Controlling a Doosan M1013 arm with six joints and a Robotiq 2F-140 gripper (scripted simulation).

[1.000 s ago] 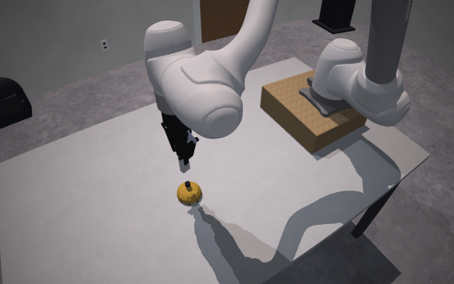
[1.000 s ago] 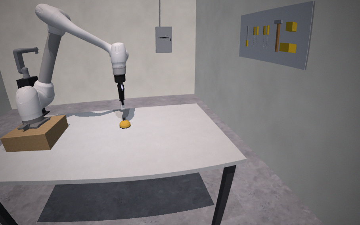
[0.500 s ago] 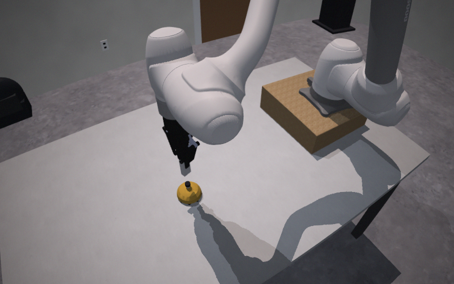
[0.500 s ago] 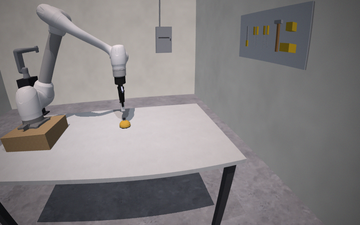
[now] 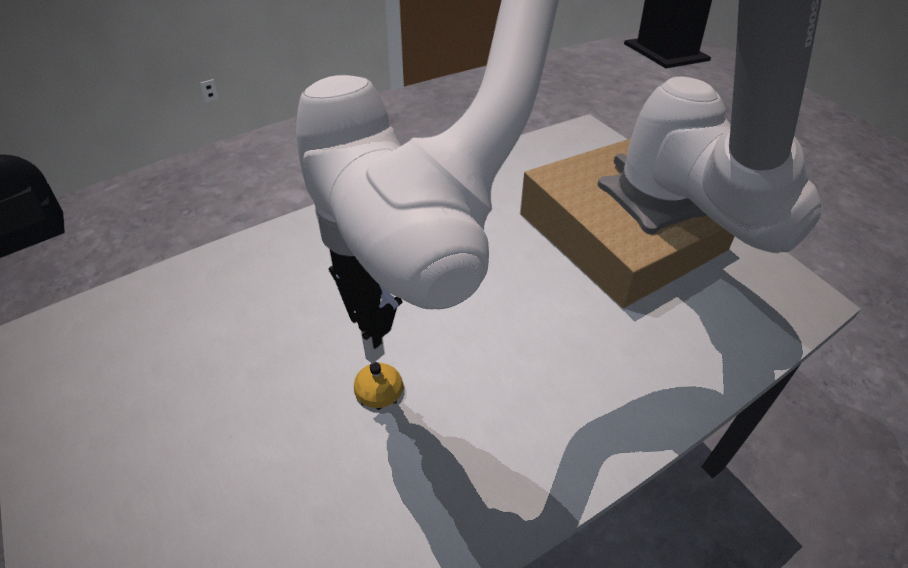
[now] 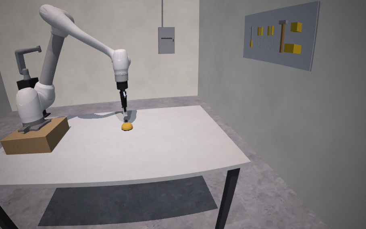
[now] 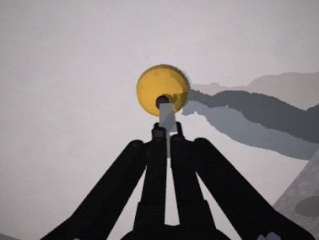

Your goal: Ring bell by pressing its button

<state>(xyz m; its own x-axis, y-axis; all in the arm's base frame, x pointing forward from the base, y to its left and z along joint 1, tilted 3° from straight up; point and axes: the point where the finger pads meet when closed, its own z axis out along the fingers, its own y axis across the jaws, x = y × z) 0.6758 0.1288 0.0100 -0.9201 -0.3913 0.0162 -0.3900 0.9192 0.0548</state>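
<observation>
Now: the black button 7 cm below my hand. Round my hand: bell: 9 cm below.
</observation>
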